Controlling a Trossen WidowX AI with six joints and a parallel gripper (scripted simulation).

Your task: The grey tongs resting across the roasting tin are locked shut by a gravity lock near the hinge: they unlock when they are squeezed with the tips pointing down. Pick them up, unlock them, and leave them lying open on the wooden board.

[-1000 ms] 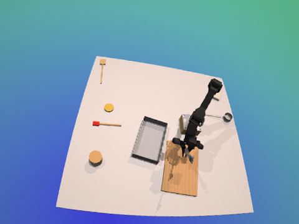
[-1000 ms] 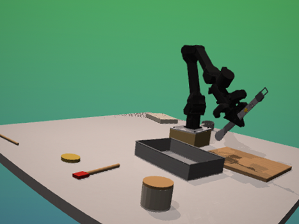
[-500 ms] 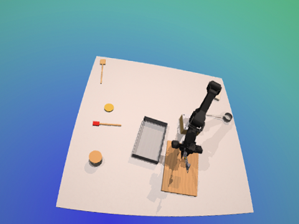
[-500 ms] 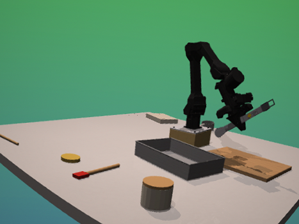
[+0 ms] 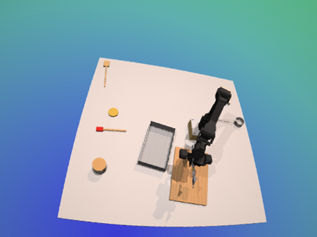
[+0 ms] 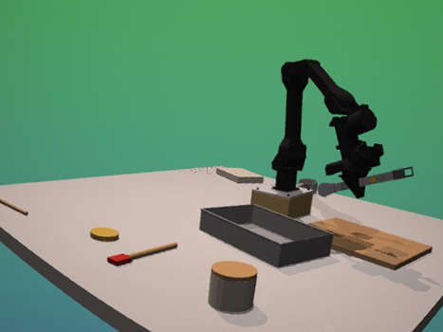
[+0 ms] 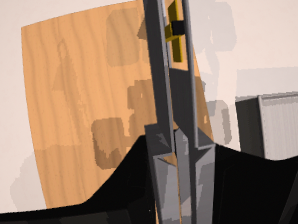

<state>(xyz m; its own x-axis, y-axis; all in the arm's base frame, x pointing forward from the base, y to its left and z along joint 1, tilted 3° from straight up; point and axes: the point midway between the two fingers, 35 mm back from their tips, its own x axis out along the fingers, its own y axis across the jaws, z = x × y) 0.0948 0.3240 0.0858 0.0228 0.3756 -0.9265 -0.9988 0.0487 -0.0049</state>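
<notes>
Right now my gripper tip is 12 cm above the wooden board, 4 cm past it and 1 cm to the right of it. Also, from my gripper tip: yellow lock piece (6 cm above, 3 cm to the left, 1 cm ahead); then lidded grey jar (52 cm ahead, 10 cm below, 7 cm to the left); then roasting tin (20 cm ahead, 15 cm to the right, 10 cm below).
</notes>
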